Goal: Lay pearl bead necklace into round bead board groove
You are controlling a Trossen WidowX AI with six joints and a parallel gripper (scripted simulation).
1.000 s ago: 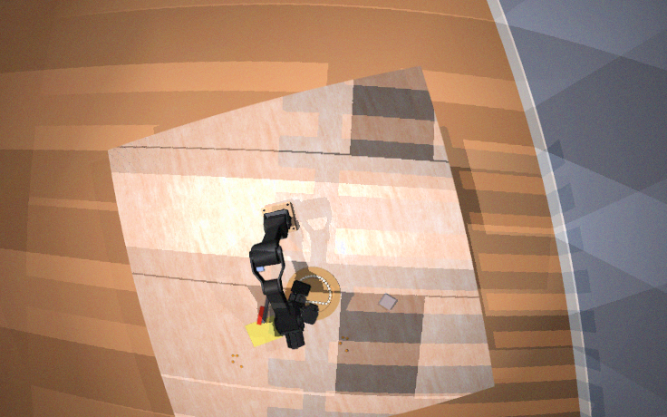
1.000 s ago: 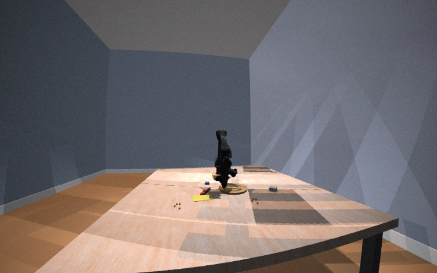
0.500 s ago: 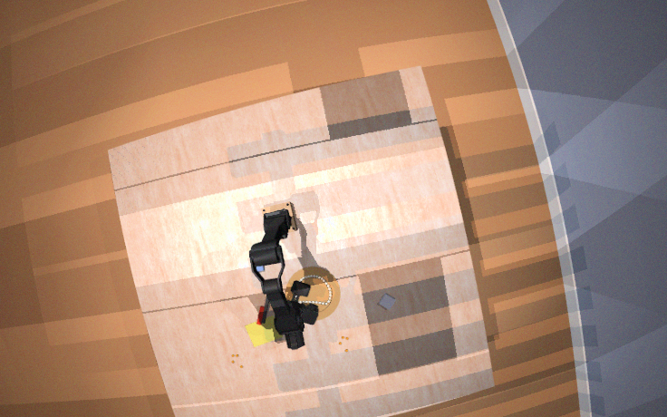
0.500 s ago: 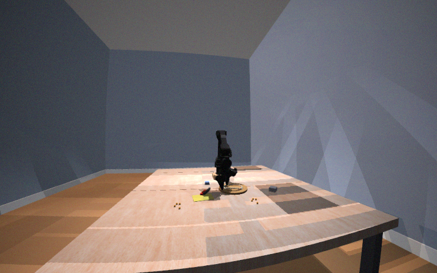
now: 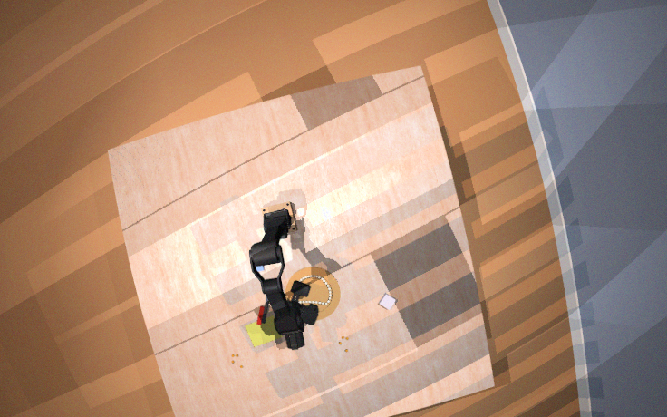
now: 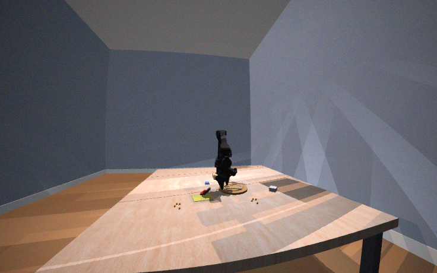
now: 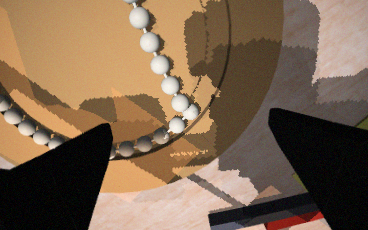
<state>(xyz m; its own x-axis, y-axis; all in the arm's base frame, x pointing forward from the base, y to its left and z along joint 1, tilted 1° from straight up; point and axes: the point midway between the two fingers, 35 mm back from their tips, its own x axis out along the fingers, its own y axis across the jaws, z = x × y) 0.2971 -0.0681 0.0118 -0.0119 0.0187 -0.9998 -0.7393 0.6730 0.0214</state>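
Right now the round bead board is 6 cm to the left of my gripper tip, 1 cm below it and 1 cm behind it. The rest, counted from my gripper tip: blue block (18 cm behind, 8 cm to the right, 1 cm below); yellow note (17 cm to the right, 6 cm ahead, 2 cm below); red marker (13 cm to the right, 2 cm below, 1 cm behind).
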